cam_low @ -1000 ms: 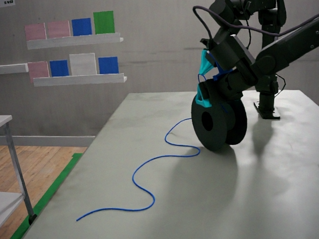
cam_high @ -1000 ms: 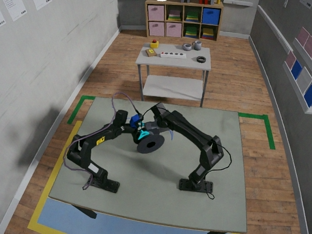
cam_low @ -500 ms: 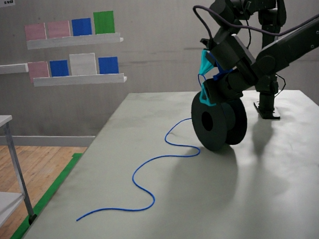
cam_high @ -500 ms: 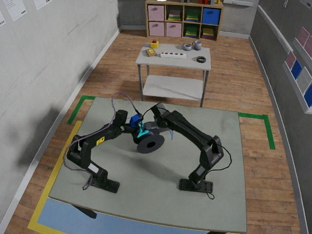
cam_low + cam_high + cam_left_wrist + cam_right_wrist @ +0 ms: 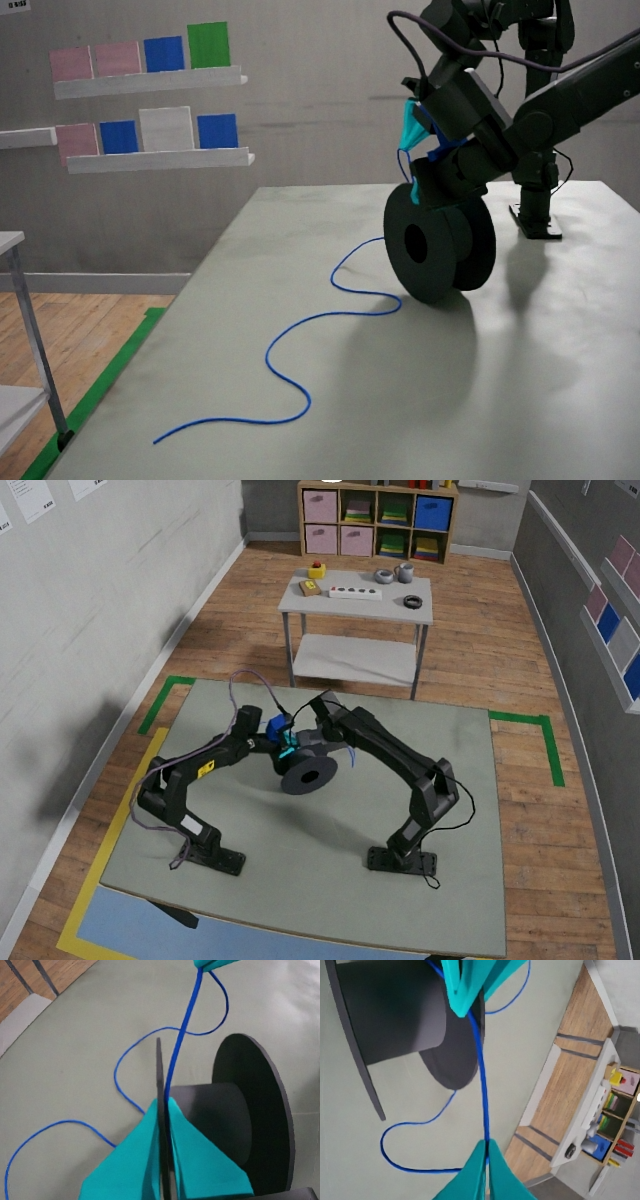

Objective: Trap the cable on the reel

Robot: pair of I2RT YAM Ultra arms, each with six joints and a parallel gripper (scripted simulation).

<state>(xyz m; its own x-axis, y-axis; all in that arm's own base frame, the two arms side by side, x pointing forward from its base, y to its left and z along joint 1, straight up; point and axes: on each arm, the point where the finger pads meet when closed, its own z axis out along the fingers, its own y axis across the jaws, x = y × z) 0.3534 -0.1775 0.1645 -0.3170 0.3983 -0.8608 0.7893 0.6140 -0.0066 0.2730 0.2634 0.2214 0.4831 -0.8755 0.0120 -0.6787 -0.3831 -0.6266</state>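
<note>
The dark reel is 3 cm behind my right hand, 7 cm to the left of it and 13 cm below it.
The dark reel is 7 cm below my left hand, 3 cm behind it and 2 cm to the right of it.
</note>
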